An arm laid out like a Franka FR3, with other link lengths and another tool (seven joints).
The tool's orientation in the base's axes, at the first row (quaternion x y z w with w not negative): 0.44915 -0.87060 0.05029 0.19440
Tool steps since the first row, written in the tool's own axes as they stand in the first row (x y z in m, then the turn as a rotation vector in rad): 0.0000 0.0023 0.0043 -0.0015 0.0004 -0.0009; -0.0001 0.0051 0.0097 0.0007 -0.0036 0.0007; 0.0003 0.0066 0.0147 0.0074 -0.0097 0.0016; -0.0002 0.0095 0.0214 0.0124 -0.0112 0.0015; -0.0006 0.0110 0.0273 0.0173 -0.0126 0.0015
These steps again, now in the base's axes. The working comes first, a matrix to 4 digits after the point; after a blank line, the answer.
The tool's axes in the first row as the columns of a matrix, in the base's axes (used below as rounded here):
-0.5209 -0.8016 -0.2933
-0.7625 0.5915 -0.2622
0.3837 0.0871 -0.9194

-0.0031 0.0002 -0.0038 0.0007 0.0016 0.0003; -0.0069 0.0005 -0.0085 0.0023 -0.0028 -0.0007; -0.0098 -0.0002 -0.0128 0.0035 -0.0118 0.0005; -0.0138 0.0002 -0.0189 0.0021 -0.0165 0.0024; -0.0165 -0.0002 -0.0244 0.0006 -0.0210 0.0042
